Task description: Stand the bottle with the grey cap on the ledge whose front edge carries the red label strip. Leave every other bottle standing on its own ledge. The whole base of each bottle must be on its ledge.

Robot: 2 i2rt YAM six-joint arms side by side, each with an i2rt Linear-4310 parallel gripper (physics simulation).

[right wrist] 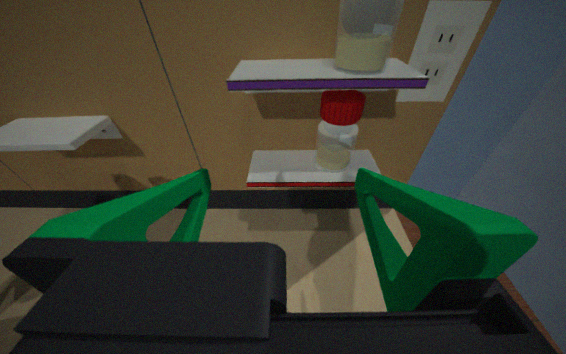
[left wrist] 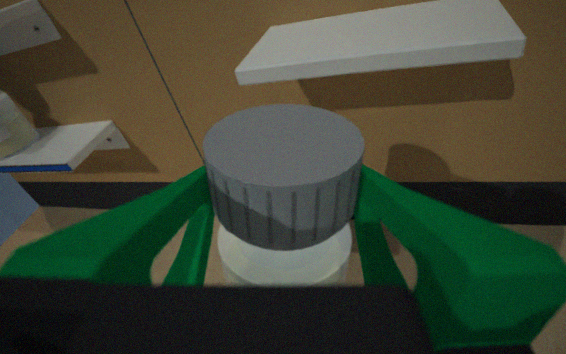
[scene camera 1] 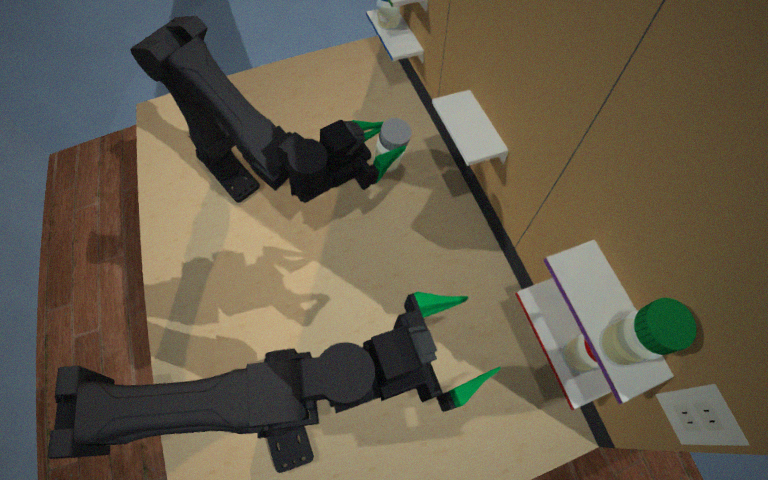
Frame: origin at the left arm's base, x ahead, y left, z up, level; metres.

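Seen in the pictures: left gripper, between the fingertips: [left wrist: 283, 178] [scene camera 1: 396, 135]; right gripper, between the fingertips: [right wrist: 282, 176] [scene camera 1: 482, 332]; left arm's base, origin of its link: [scene camera 1: 228, 170].
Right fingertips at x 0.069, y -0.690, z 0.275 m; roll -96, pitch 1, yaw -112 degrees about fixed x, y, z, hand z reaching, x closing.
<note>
Offsets run from my right fingertips to a thing's middle.
The grey-capped bottle @[dx +0.165, dy +0.348, dz -0.083 m] [scene camera 1: 394, 133] [left wrist: 283, 165] is upright between the fingers of my left gripper [scene camera 1: 390, 141] [left wrist: 283, 178], which is shut on it at the cap. It is held in front of the wall, apart from the ledges. The red-strip ledge @[dx +0.126, dy -0.100, dz -0.121 m] [scene camera 1: 540, 316] [right wrist: 280, 167] is low on the wall, at the lower right in the scene view. A red-capped bottle @[dx +0.120, dy -0.131, dz -0.062 m] [scene camera 1: 581, 353] [right wrist: 336, 142] stands on its right part in the right wrist view; its left part is bare. My right gripper [scene camera 1: 483, 332] [right wrist: 282, 176] is open and empty, in front of that ledge.
The purple-strip ledge @[dx +0.126, dy -0.100, dz +0.019 m] [scene camera 1: 589, 283] [right wrist: 290, 71] overhangs the red-strip ledge and bears a green-capped bottle @[dx +0.105, dy -0.133, dz +0.078 m] [scene camera 1: 664, 326] [right wrist: 367, 45]. A plain white ledge @[dx +0.284, dy +0.267, dz -0.051 m] [scene camera 1: 470, 127] [left wrist: 385, 40] [right wrist: 55, 131] is mid-wall. A blue-strip ledge @[dx +0.442, dy +0.635, dz -0.121 m] [scene camera 1: 404, 44] [left wrist: 75, 142] bears another bottle @[dx +0.450, dy +0.661, dz -0.062 m] [scene camera 1: 388, 15] [left wrist: 15, 127]. An outlet plate @[dx +0.103, dy -0.256, dz +0.025 m] [scene camera 1: 702, 435] [right wrist: 420, 90] is beside the purple-strip ledge.
</note>
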